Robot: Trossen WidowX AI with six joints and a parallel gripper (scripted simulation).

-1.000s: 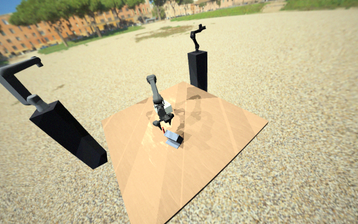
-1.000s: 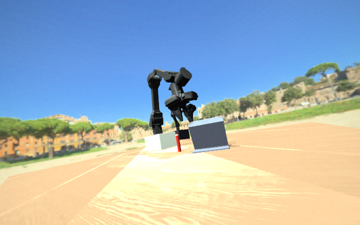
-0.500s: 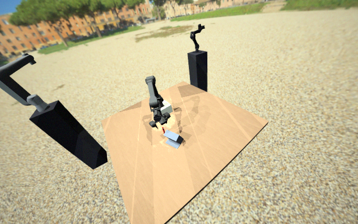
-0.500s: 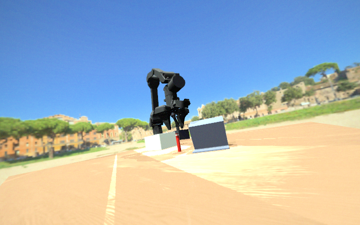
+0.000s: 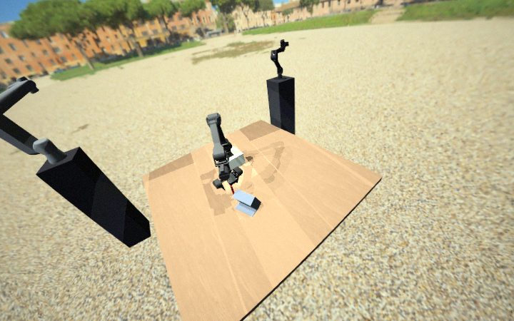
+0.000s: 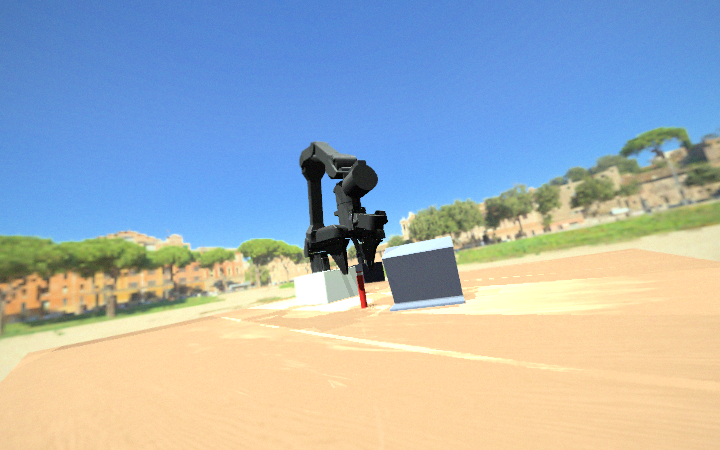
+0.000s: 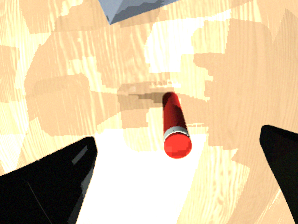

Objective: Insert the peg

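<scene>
Right now my gripper tip is 2 cm above the red peg. From my gripper tip the other things lie so: sloped panel (14 cm ahead, 4 cm to the left, 2 cm below).
</scene>
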